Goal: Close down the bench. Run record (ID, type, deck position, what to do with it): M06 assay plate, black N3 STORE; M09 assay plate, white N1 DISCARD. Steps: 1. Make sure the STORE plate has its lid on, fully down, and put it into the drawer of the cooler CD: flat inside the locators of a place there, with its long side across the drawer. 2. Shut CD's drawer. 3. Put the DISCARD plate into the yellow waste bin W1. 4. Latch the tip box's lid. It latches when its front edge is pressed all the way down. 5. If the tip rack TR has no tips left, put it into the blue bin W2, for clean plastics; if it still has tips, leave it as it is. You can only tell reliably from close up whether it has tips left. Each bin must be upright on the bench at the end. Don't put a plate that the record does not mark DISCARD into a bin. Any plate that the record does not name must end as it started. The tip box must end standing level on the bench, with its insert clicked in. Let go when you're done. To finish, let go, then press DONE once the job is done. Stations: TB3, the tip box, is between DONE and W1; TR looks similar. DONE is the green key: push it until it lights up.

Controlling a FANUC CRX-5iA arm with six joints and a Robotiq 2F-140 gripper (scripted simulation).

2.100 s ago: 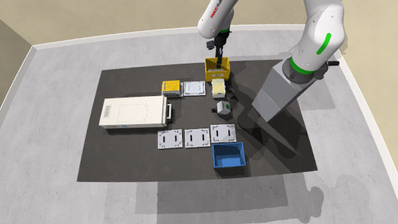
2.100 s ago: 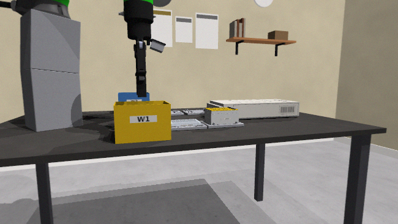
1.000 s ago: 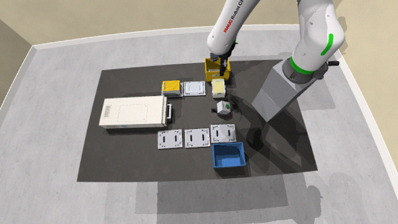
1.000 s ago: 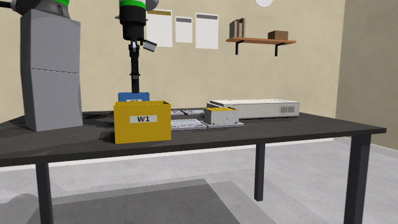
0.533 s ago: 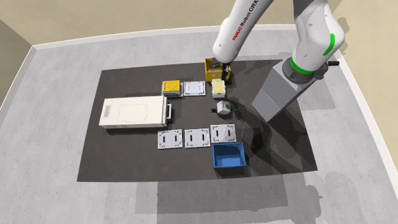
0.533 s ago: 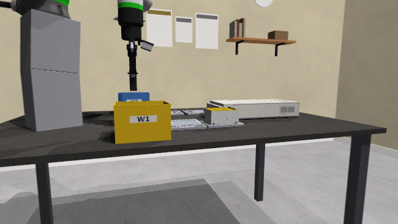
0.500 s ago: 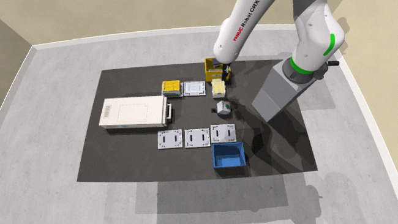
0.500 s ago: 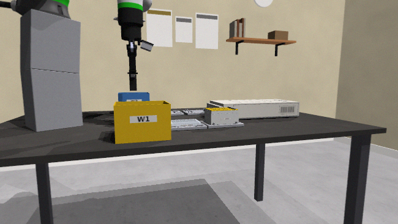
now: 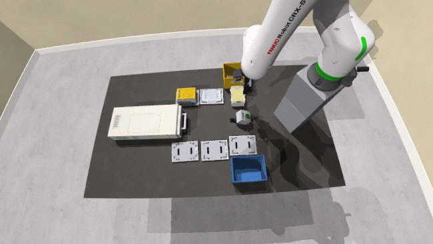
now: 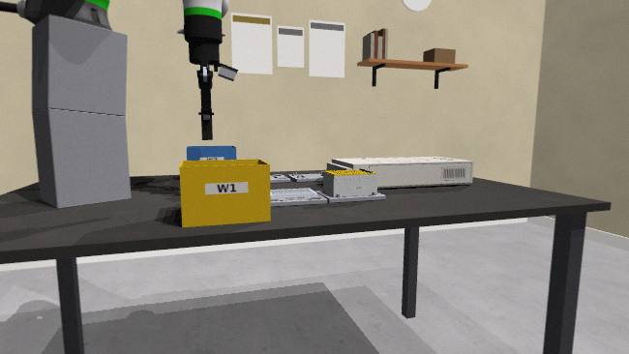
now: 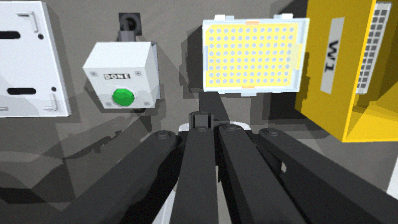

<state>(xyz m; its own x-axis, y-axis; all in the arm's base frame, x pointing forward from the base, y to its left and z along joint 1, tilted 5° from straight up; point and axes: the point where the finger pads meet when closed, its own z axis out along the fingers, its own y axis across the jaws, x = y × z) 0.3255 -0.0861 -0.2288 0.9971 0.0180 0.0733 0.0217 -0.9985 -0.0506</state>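
Right now the done key box is 14 cm below my hand and 10 cm to the left of it. From my hand the other things lie so: white assay plate 21 cm to the right, 18 cm below, 4 cm ahead; then lidded pale plate 21 cm ahead, 18 cm below, 8 cm to the right; then yellow tip rack TR 37 cm ahead, 14 cm below, 7 cm to the right.
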